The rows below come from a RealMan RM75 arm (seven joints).
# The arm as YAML. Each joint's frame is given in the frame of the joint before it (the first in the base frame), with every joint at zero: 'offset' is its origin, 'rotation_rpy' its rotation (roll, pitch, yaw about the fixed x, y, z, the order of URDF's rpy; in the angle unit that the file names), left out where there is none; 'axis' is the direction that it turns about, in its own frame. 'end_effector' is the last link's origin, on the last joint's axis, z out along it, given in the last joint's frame.
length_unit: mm
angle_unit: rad
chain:
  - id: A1
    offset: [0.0, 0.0, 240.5]
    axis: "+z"
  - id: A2
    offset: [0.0, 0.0, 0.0]
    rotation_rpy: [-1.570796, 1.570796, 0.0]
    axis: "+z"
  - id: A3
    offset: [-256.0, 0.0, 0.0]
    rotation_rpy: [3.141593, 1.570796, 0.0]
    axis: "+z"
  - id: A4
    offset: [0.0, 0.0, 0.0]
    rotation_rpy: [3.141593, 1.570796, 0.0]
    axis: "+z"
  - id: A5
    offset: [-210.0, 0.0, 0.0]
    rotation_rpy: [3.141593, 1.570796, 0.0]
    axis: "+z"
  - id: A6
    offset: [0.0, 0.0, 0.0]
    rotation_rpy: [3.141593, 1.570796, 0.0]
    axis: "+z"
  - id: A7
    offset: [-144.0, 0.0, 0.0]
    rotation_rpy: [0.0, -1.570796, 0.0]
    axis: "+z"
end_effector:
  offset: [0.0, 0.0, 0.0]
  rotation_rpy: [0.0, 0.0, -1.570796]
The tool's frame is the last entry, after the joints.
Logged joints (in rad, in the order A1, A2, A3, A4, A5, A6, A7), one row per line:
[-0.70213, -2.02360, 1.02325, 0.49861, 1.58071, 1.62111, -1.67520]
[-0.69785, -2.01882, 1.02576, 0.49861, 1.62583, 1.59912, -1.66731]
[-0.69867, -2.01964, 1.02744, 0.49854, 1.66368, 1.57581, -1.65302]
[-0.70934, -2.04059, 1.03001, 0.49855, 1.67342, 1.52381, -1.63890]
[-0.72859, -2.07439, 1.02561, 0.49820, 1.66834, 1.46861, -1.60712]
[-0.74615, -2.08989, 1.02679, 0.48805, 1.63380, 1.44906, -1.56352]
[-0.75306, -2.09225, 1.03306, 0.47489, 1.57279, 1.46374, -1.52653]
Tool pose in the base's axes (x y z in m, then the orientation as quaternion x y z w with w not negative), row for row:
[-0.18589, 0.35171, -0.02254, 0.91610, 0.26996, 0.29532, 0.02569]
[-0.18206, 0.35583, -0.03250, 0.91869, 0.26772, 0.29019, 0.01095]
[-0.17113, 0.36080, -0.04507, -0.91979, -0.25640, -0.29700, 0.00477]
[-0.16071, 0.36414, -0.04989, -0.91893, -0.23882, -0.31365, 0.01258]
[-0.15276, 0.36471, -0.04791, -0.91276, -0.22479, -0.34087, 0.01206]
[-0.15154, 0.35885, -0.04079, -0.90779, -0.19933, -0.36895, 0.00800]
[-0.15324, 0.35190, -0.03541, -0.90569, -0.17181, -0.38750, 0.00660]
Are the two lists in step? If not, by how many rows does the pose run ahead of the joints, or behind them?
The pose runs 2 rows ahead of the joints: the pose in row i belongs to the joints in row i + 2.
